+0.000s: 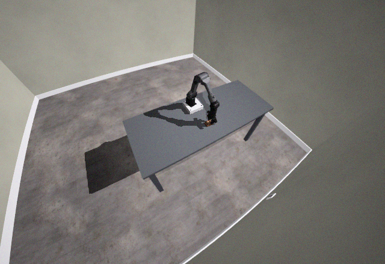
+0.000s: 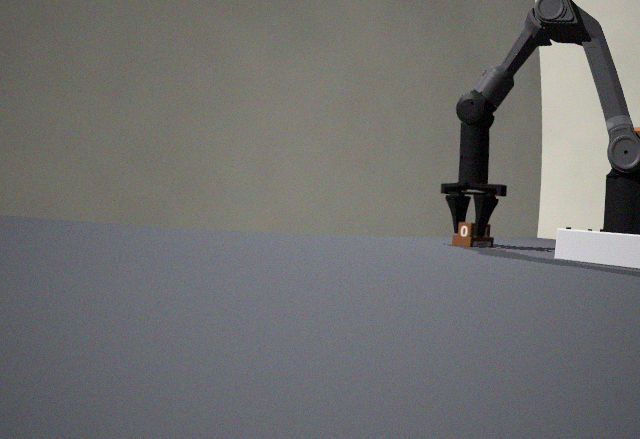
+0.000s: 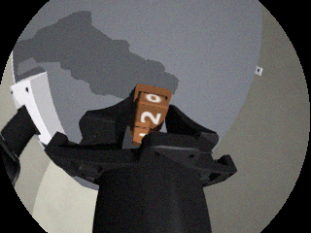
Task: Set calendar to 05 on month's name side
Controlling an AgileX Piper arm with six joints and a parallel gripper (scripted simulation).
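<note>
The cube is right at my hand. From my hand the other things lie so: brown calendar tray 2 cm to the right, 2 cm below, 1 cm behind.
</note>
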